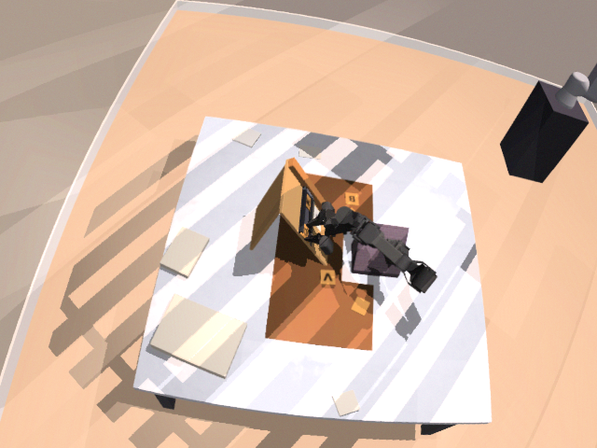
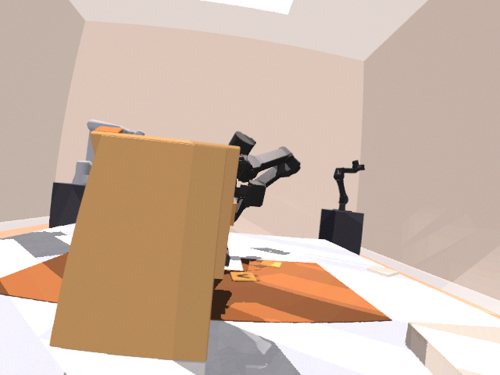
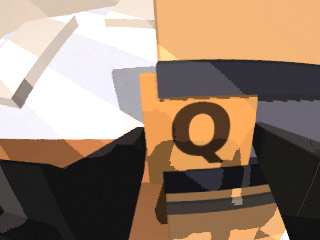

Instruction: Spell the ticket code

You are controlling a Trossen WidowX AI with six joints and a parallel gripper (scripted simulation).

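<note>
The k tile is 14 cm to the right of my gripper tip. Also, from my gripper tip: v tile: 17 cm below, 12 cm behind, 7 cm to the left; then q tile: right at my gripper tip; then white ticket: 13 cm to the right, 8 cm below, 5 cm behind.
</note>
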